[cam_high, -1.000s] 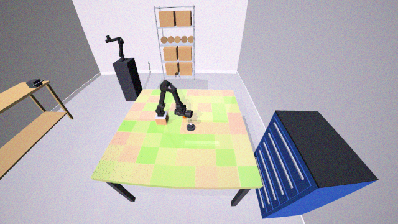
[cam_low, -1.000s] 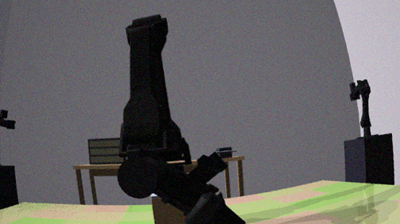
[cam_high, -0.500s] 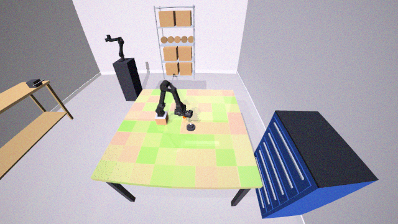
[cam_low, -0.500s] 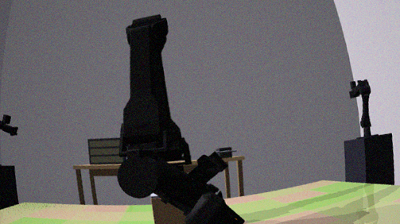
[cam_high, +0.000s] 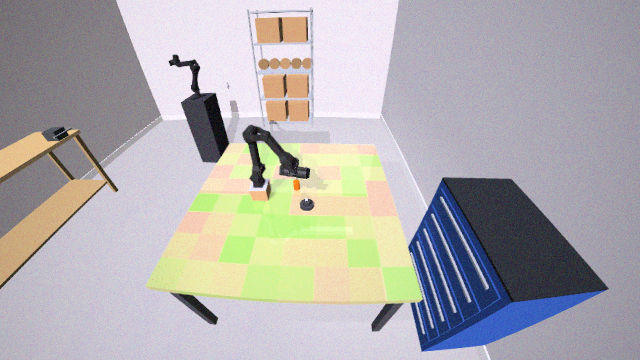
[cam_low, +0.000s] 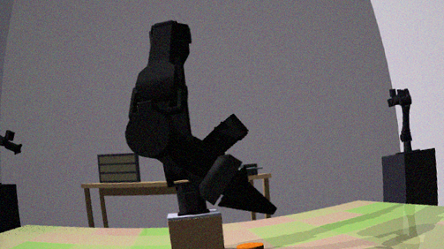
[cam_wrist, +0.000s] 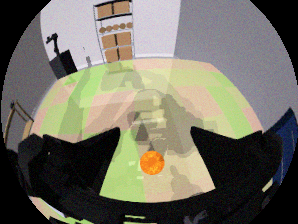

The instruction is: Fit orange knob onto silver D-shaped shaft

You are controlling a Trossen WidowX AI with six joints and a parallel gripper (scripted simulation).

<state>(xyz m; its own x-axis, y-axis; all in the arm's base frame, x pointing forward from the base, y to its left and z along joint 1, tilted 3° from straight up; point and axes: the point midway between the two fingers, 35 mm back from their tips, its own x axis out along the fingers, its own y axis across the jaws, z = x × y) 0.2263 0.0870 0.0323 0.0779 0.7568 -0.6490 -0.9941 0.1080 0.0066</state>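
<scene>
Now: gripper tip 70 mm above the orange knob, 30 mm to the left of it and 10 mm past it. The rest, counted from my gripper tip: round black pedestal (180 mm to the right, 90 mm below, 80 mm ahead).
</scene>
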